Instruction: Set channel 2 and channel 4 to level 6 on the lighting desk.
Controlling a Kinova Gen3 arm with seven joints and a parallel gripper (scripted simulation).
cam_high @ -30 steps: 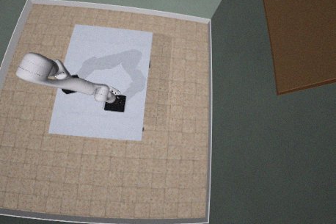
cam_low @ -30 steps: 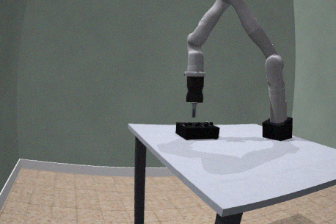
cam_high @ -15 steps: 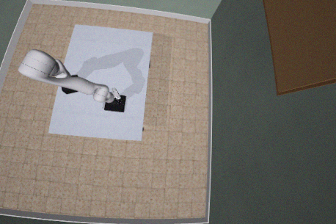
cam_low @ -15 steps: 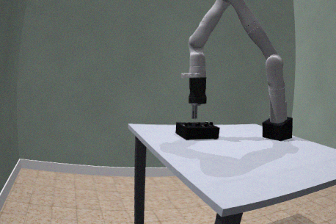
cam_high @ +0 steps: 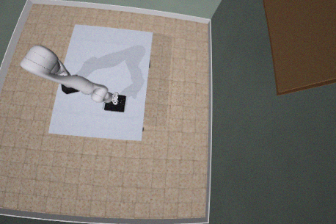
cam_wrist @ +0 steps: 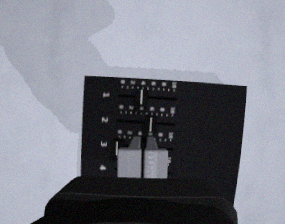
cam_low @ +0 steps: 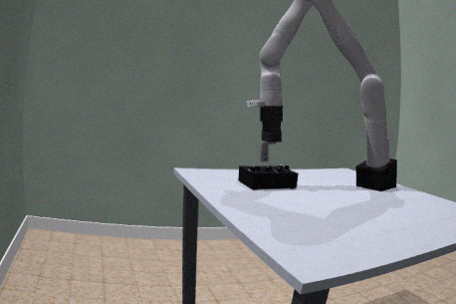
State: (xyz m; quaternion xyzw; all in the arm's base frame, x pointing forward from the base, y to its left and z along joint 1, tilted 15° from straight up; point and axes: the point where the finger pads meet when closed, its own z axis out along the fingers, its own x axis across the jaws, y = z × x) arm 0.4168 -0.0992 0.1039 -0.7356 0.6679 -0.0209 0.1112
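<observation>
Right now the channel 4 cap is 30 mm behind my hand, 10 mm to the right of it and 40 mm below it. The rest, counted from my hand: channel 2 cap (20 mm ahead, 40 mm below); channel 1 cap (40 mm ahead, 10 mm to the left, 40 mm below); channel 3 cap (10 mm behind, 20 mm to the left, 40 mm below).
</observation>
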